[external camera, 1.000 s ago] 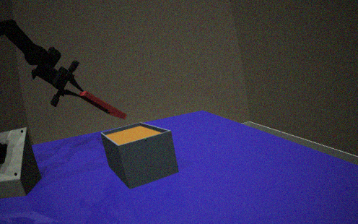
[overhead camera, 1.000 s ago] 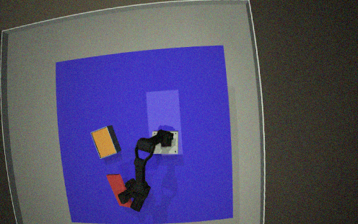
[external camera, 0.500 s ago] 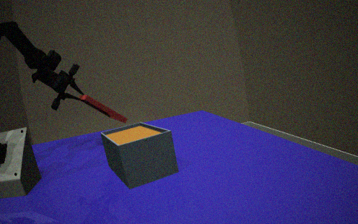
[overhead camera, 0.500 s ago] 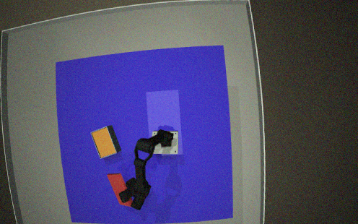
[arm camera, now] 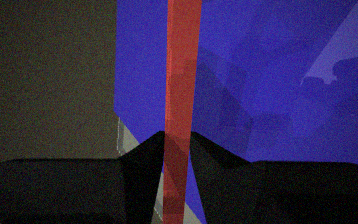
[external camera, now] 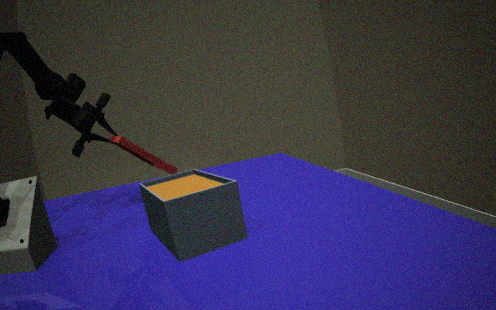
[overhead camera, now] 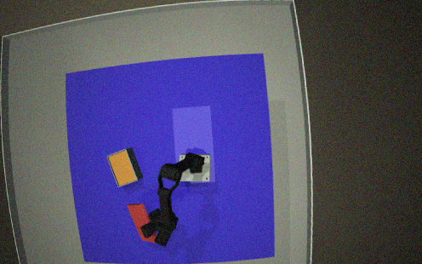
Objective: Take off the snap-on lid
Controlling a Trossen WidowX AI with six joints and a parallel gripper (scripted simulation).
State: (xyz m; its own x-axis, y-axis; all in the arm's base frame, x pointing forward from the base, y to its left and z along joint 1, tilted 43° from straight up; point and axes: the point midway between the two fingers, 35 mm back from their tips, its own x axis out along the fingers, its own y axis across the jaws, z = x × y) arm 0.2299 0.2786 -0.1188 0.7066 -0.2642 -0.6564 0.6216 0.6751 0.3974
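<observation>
The lid lies 6 cm ahead of my gripper tip, 2 cm to the left of it and 5 cm below it. Round my gripper tip: storage box: 18 cm ahead, 29 cm to the right, 14 cm below.
</observation>
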